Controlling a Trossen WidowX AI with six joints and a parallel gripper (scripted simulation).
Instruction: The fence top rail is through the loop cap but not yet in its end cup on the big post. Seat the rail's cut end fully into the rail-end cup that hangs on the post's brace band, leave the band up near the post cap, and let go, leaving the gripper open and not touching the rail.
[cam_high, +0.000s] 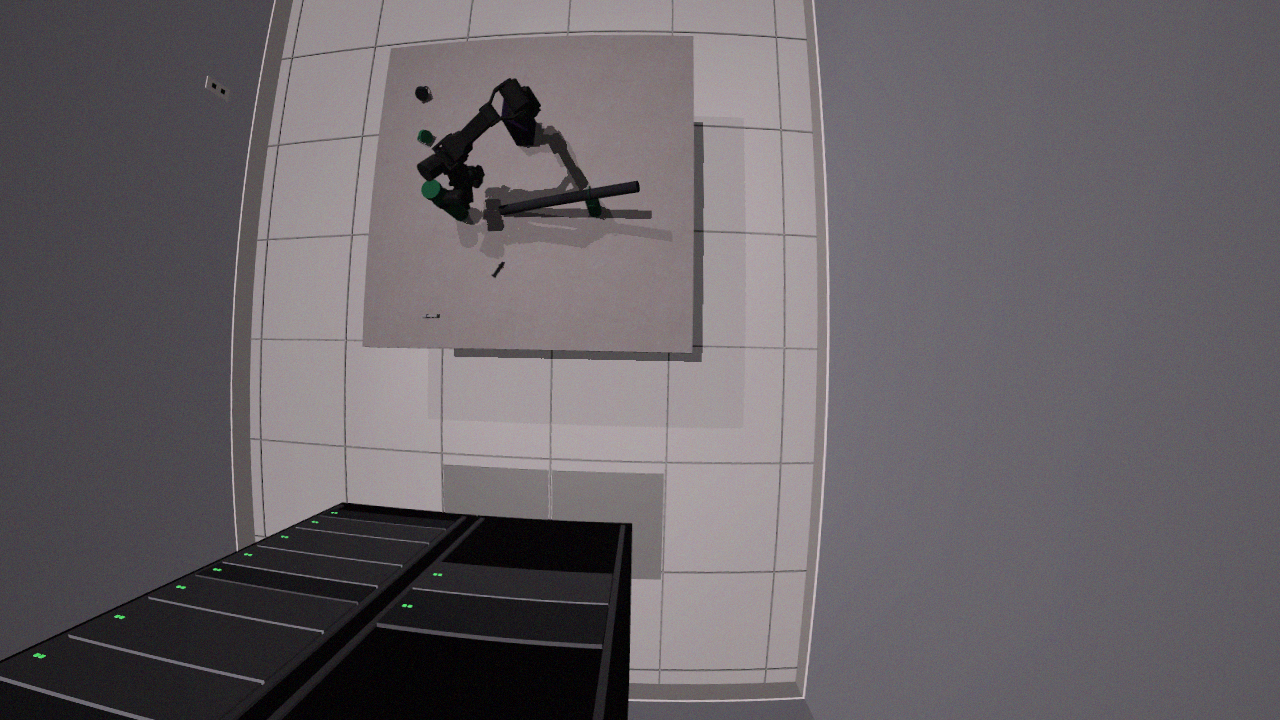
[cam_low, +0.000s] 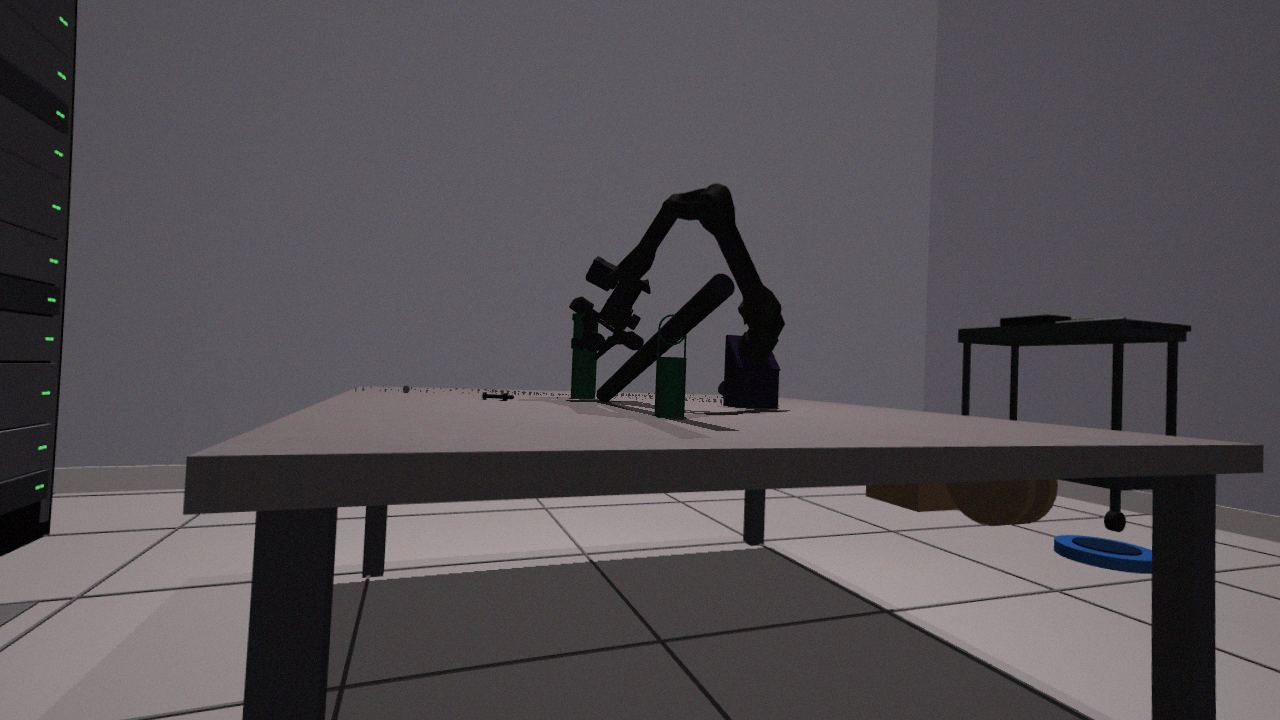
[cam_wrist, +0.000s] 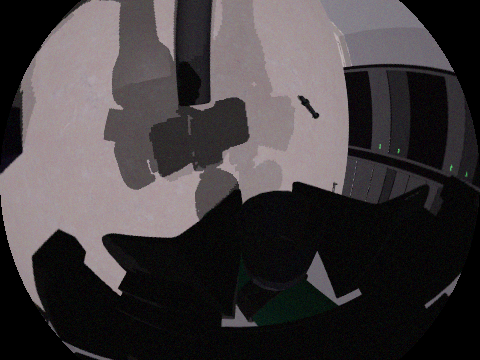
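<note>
Now: gripper tip 10 mm past the dark rail-end cup, 30 mm to the left of it and 30 mm below it. Also, from my gripper tip: small dark bolt 200 mm ahead, 100 mm to the left, 100 mm below; then green cap 300 mm behind, 330 mm to the right, 90 mm below; then small green post 80 mm behind, 430 mm to the left.
</note>
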